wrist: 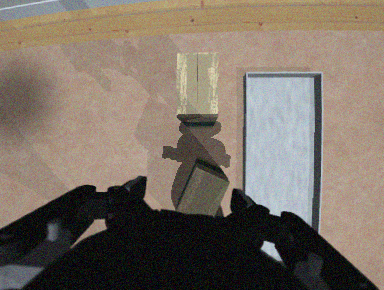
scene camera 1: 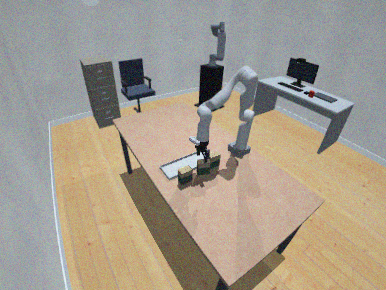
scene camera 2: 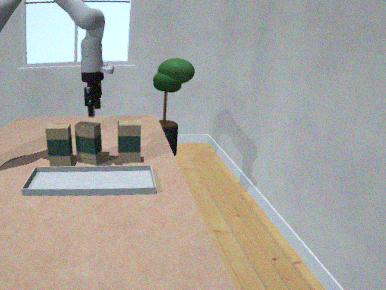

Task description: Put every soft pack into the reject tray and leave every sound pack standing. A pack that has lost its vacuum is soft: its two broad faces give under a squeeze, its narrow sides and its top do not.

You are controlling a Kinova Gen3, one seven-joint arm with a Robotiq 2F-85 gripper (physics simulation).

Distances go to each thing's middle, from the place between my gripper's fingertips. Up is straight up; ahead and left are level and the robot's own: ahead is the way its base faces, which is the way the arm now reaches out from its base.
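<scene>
Reject tray [scene camera 2: 130, 179]: 170 mm to the right of my hand, 40 mm behind it and 170 mm below it.
</scene>
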